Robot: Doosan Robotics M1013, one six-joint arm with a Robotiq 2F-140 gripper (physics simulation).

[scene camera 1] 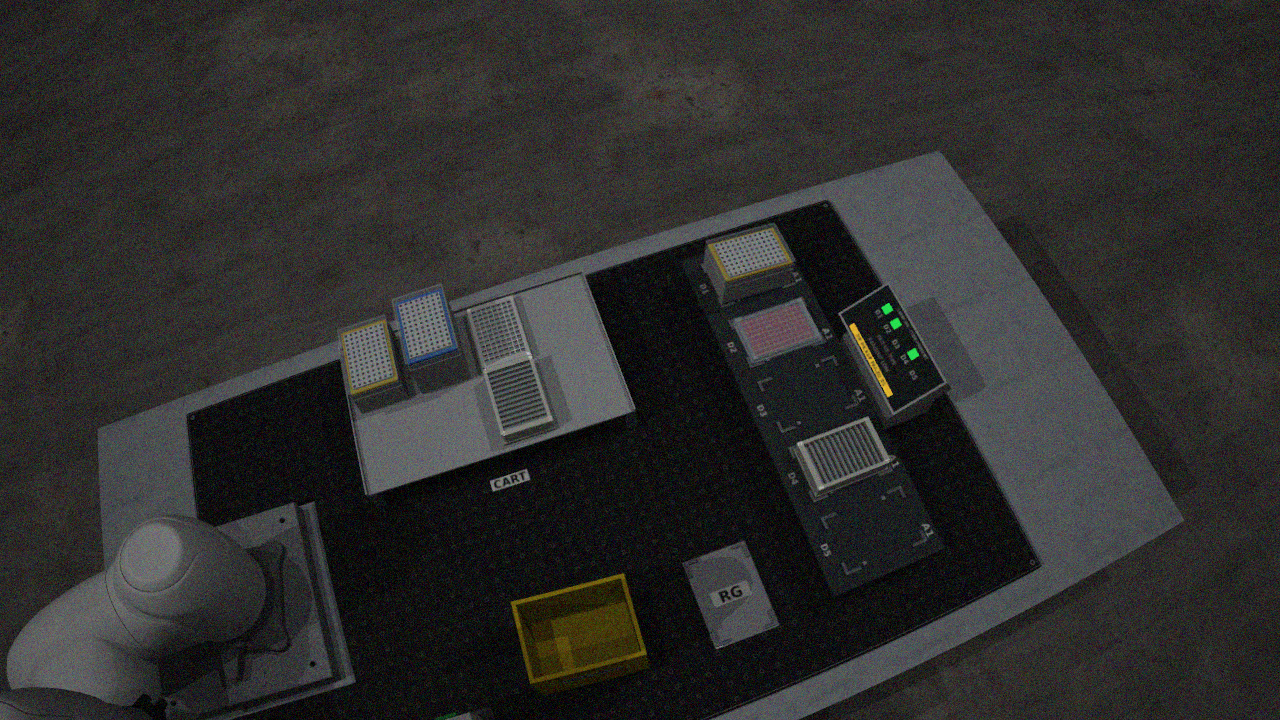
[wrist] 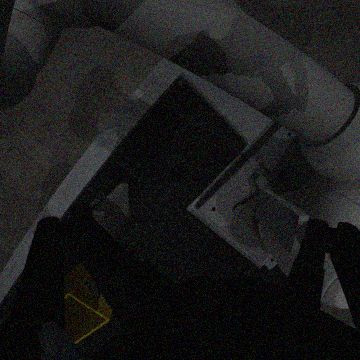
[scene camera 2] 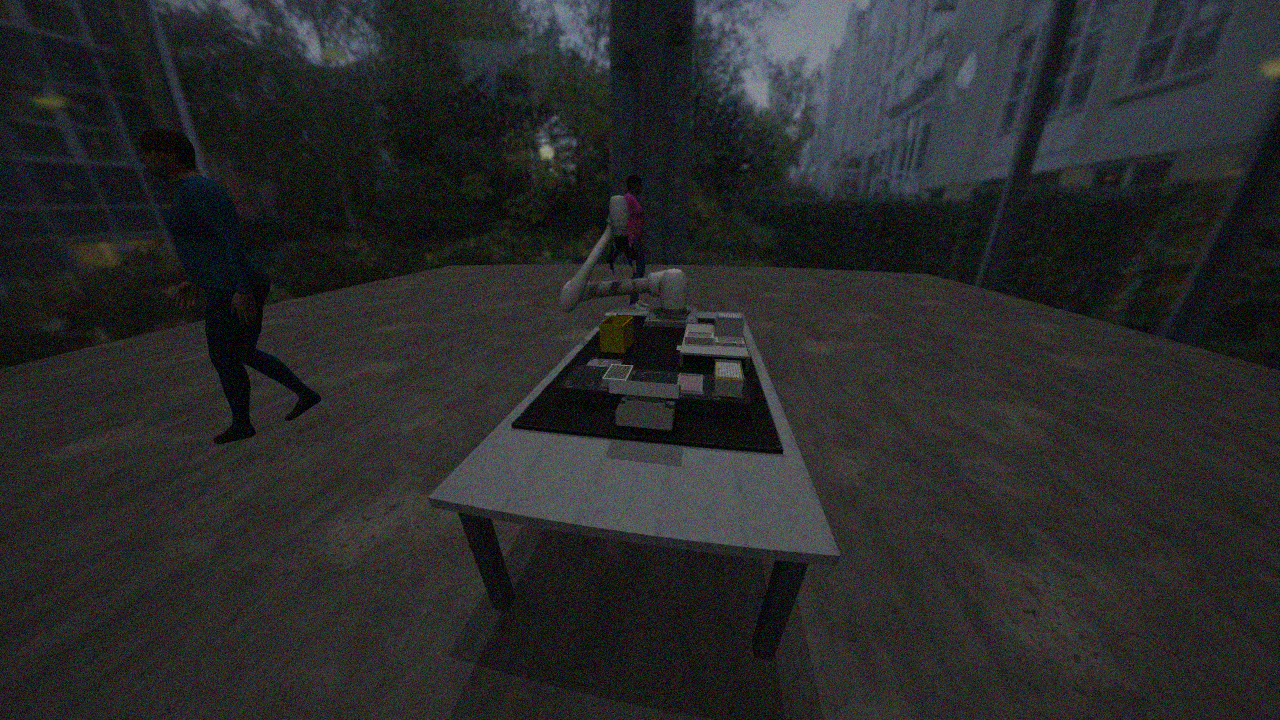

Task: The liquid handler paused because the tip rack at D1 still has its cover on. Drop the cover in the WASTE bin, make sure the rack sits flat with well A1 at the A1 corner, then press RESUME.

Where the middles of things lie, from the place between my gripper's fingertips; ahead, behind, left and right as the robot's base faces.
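There is the pink-topped plate (scene camera 1: 766, 334). My hand is well short of the plate and a long way to the right of it, and also a good way above it.
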